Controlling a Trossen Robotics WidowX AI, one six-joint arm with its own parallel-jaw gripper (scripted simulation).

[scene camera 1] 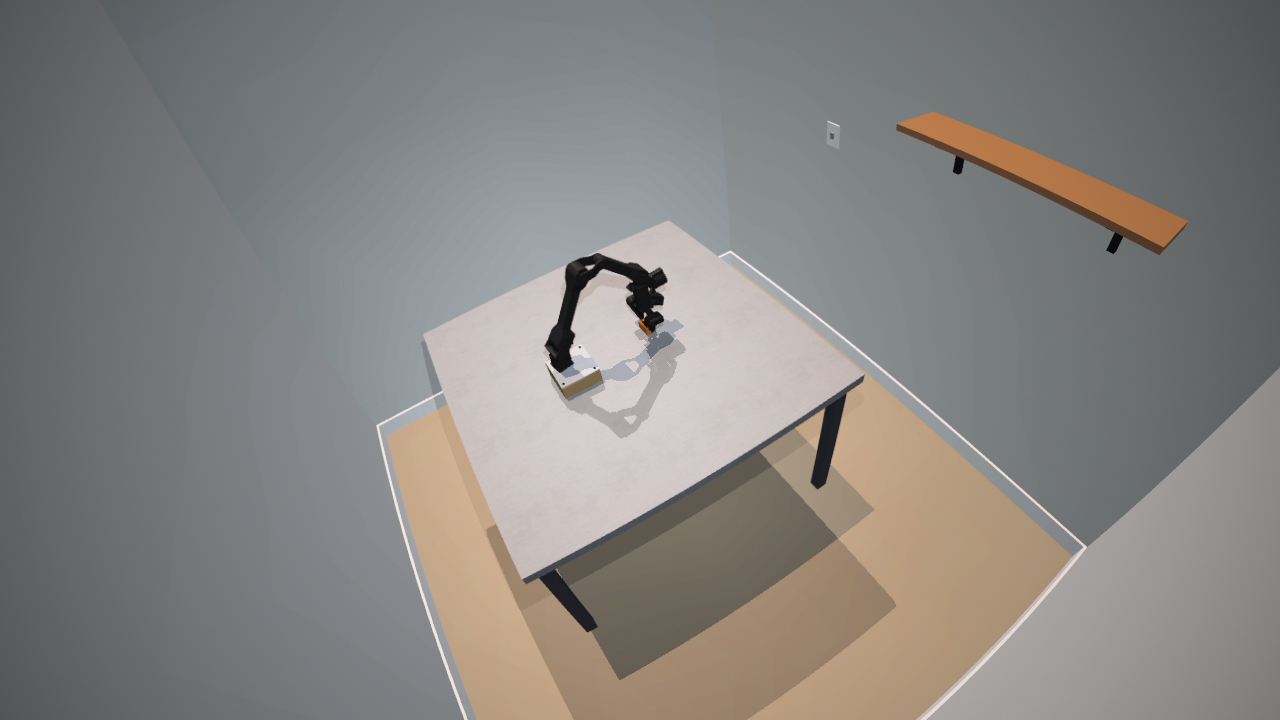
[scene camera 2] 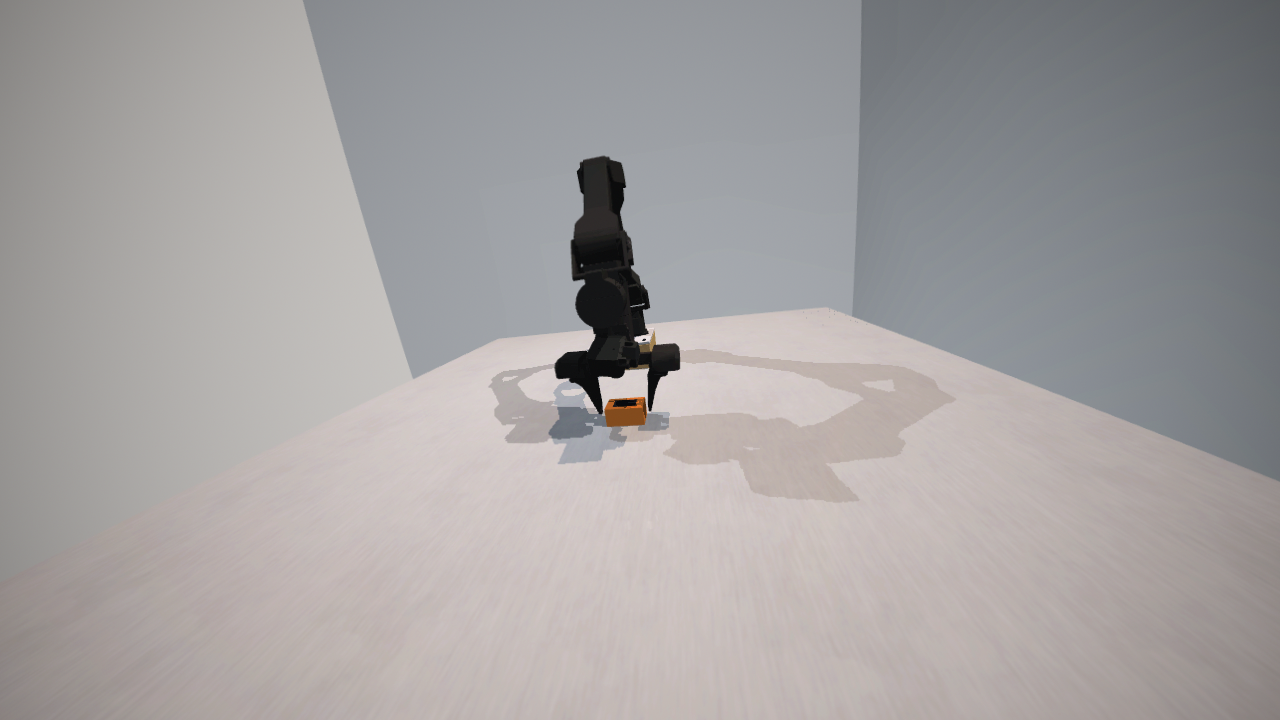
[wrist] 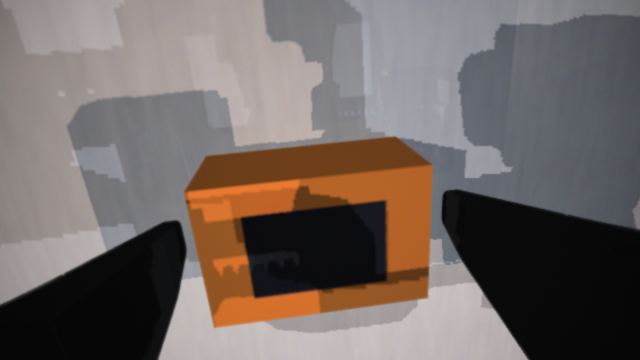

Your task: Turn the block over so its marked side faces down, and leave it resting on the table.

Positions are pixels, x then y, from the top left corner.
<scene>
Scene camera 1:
gripper: 647, 326
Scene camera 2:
gripper: 625, 411
orange block: 626, 411
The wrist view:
gripper: 316, 220
</scene>
